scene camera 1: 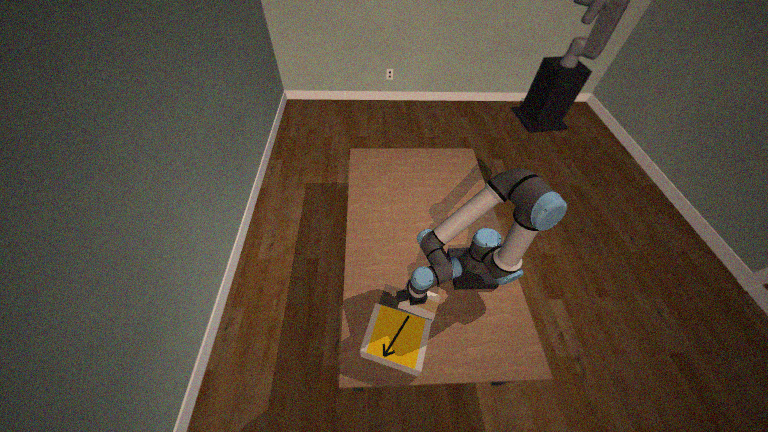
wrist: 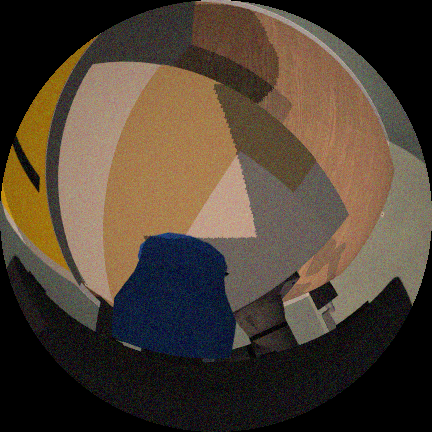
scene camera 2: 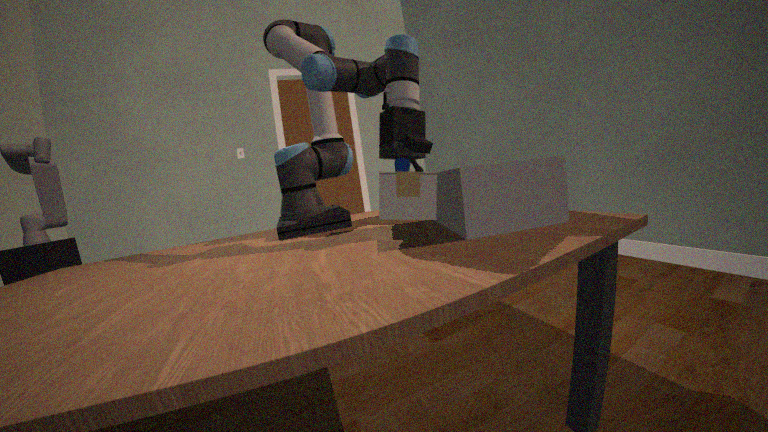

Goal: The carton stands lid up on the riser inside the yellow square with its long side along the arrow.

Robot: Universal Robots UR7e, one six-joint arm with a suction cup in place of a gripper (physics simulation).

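The carton (scene camera 1: pixel 417 309) (scene camera 2: pixel 408 200) (wrist: pixel 160 160) is a pale box with a tan tape band across its lid, and it is lid up. My suction cup (scene camera 2: pixel 401 164) (wrist: pixel 173 294) sits on the lid and holds it. The carton hangs a little above the table, right at the back edge of the grey riser (scene camera 1: pixel 368 338) (scene camera 2: pixel 510 195), and its top is about level with the riser's top. The yellow square (scene camera 1: pixel 399 335) (wrist: pixel 28 205) with the black arrow (scene camera 1: pixel 395 337) (wrist: pixel 26 165) on the riser is bare. In scene camera 1 the wrist hides the cup.
The wooden table (scene camera 1: pixel 408 188) (scene camera 2: pixel 214 301) carries the arm's base (scene camera 1: pixel 472 273) (scene camera 2: pixel 311 220) just behind the riser. A second grey arm on a black pedestal (scene camera 1: pixel 550 91) (scene camera 2: pixel 37 257) stands in the far corner. A door (scene camera 2: pixel 292 107) is in the back wall.
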